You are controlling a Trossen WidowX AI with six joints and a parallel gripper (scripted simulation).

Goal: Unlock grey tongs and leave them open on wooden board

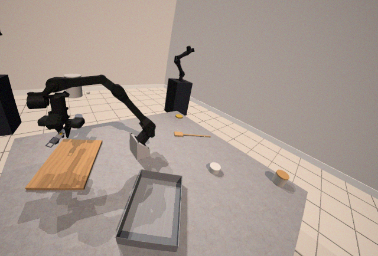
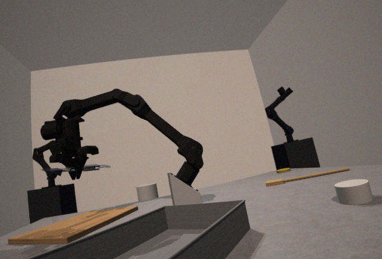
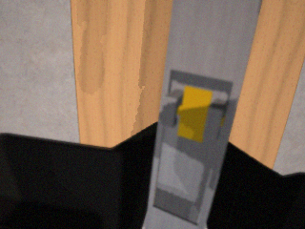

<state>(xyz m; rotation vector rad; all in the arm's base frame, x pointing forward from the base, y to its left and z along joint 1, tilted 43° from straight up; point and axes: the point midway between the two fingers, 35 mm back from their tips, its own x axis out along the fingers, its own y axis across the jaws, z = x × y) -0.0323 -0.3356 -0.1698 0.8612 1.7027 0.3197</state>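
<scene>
My gripper tip is 15 cm above the wooden board and 1 cm past it. The rest, counted from my gripper tip: roasting tin 40 cm ahead, 30 cm to the left, 13 cm below; yellow lock tab 4 cm above, 2 cm ahead, 1 cm to the right; white puck 70 cm to the left, 35 cm ahead, 14 cm below.
</scene>
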